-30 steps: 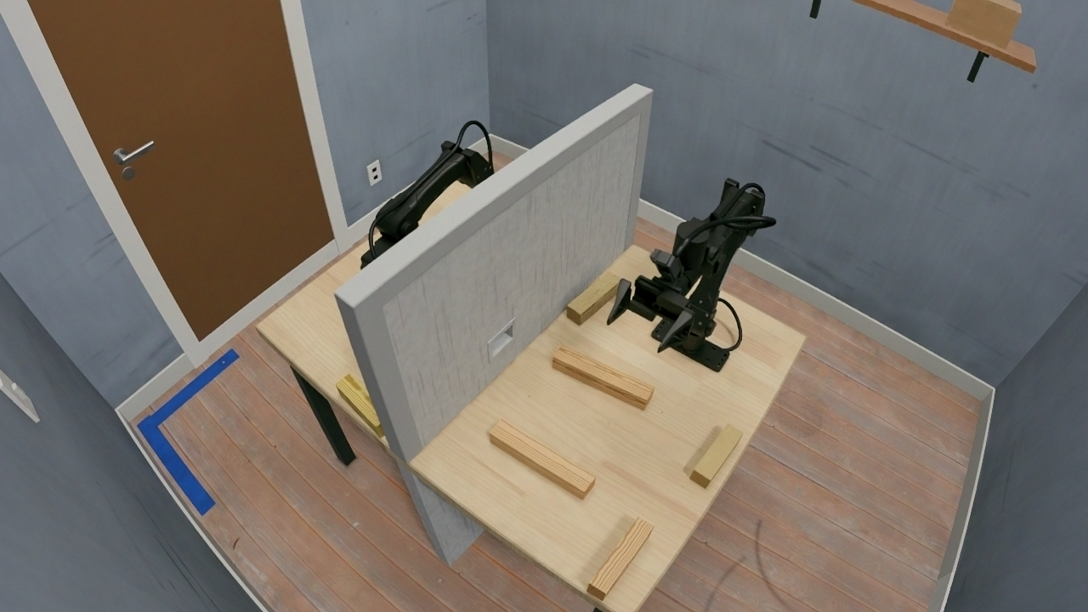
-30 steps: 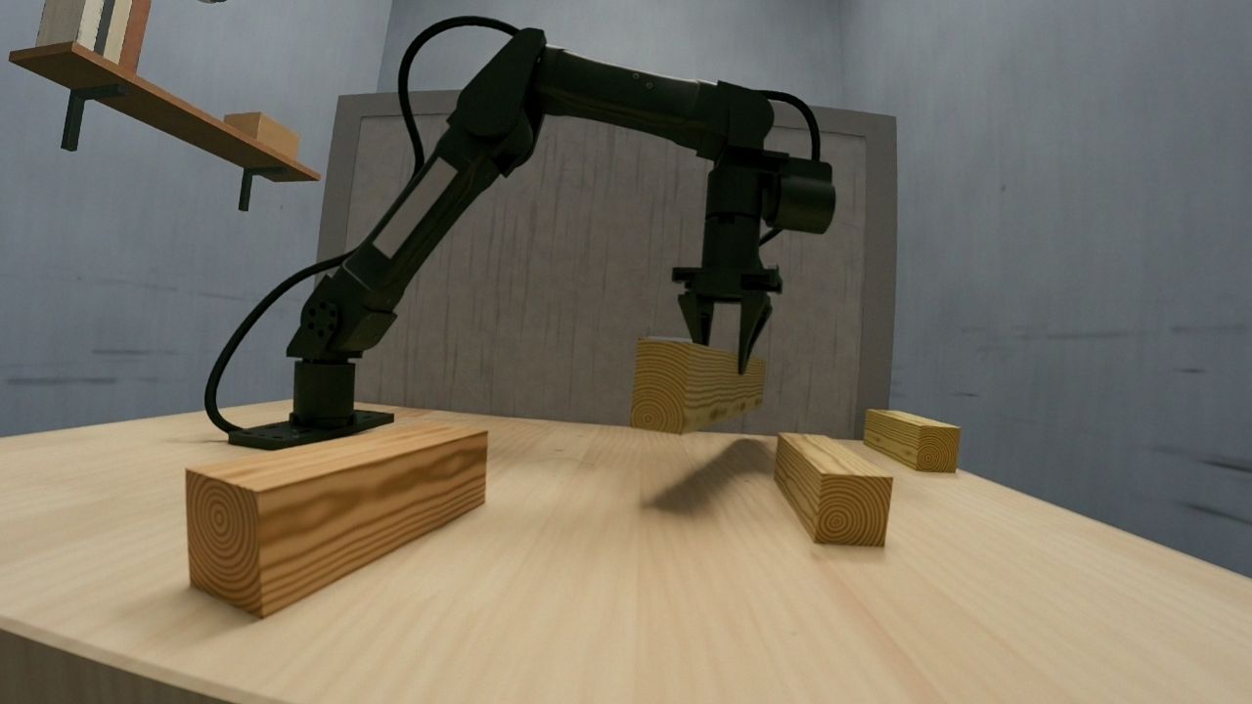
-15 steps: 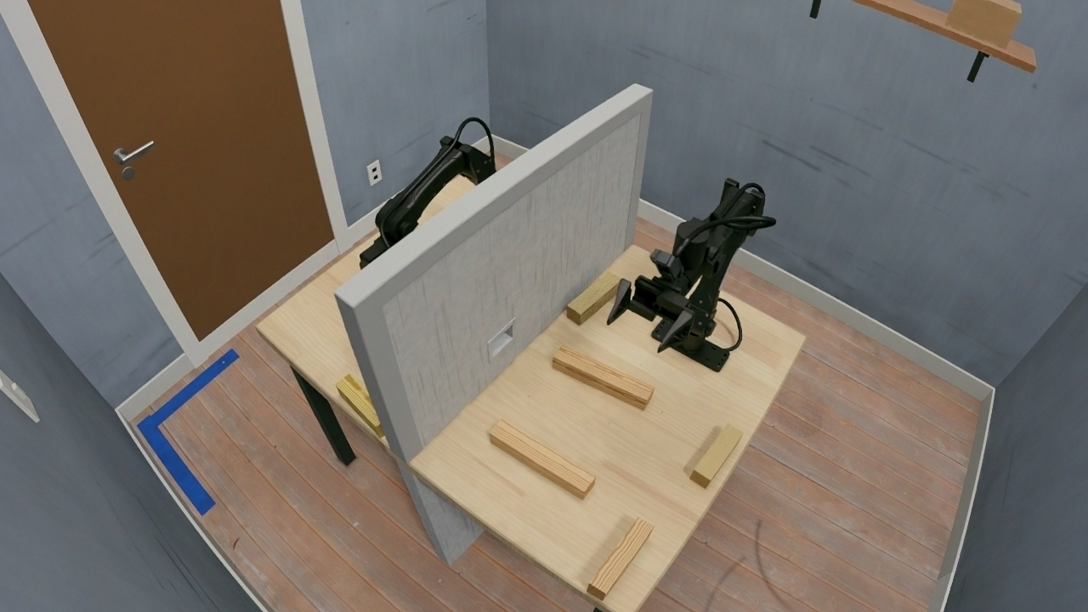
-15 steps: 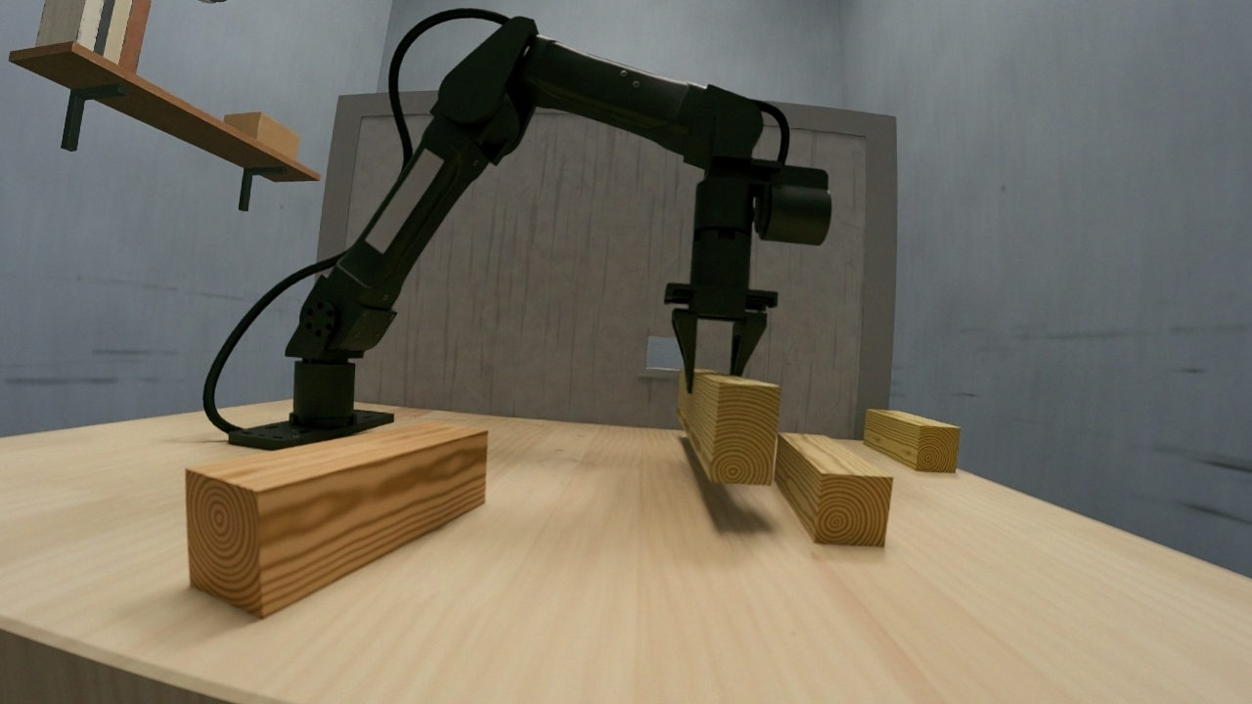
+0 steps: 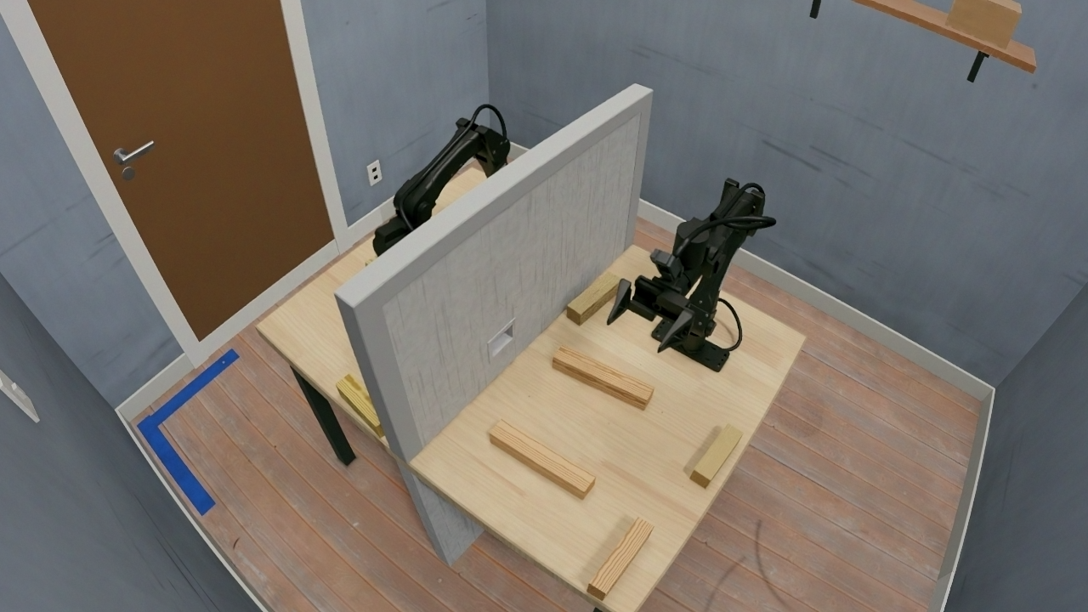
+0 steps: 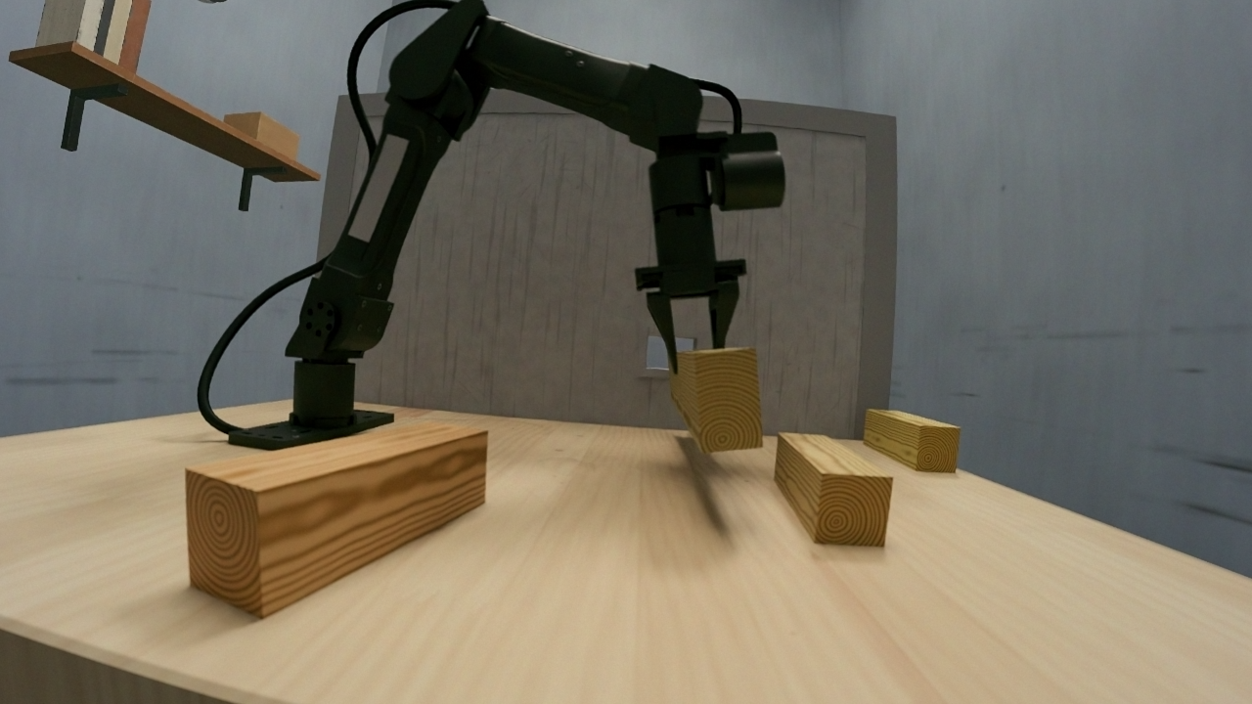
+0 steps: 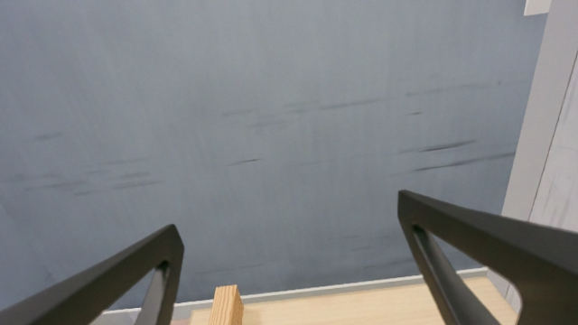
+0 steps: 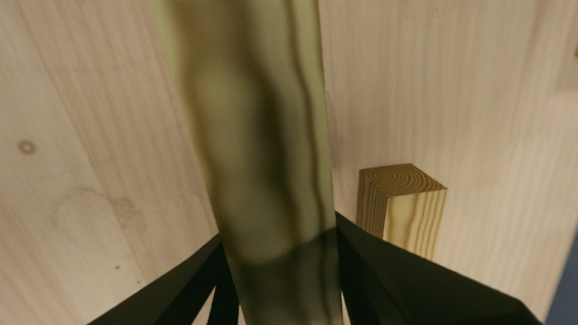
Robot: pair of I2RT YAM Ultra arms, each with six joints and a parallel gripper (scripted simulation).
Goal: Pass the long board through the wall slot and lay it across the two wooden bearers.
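The long pale board lies 20 mm below my right hand. The rest, counted from my right hand: wooden bearer: 500 mm to the left, 100 mm ahead, 80 mm below; then thick block: 240 mm to the right, 170 mm behind, 80 mm below.
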